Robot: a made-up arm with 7 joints. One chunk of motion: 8 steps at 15 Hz.
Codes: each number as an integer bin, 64 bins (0 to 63) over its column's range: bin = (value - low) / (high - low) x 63, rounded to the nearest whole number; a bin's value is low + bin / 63 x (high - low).
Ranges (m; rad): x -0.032..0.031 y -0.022..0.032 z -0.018..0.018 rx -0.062..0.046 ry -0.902..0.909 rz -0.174..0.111
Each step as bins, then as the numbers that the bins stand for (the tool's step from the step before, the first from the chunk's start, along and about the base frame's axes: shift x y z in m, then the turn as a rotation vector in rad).
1 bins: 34 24 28 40 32 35
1 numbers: 0.00200 -0.00143 -0.00200 0.00657 0.01787 -0.01567
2 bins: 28 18 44 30 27 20
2 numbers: -0.00400 -0.00657 0.00714 -0.01057 -0.12586 -0.08352
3 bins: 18 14 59 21 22 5
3 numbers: -0.01400 -0.01000 0.01571 -0.02600 -0.26959 -0.15138
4 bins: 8 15 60 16 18 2
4 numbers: -0.02400 -0.00914 0.01629 -0.03457 -0.38457 -0.16495
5 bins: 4 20 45 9 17 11
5 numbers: -0.02800 -0.00486 0.00771 -0.04657 -0.41332 -0.12424
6 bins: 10 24 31 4 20 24
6 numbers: -0.02200 -0.00143 -0.00029 -0.05514 -0.32708 -0.06543
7 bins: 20 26 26 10 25 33
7 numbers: -0.01200 0.00029 -0.00314 -0.04486 -0.18335 -0.02471
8 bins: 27 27 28 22 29 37
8 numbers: -0.00500 0.00114 -0.00200 -0.02429 -0.06837 -0.00662
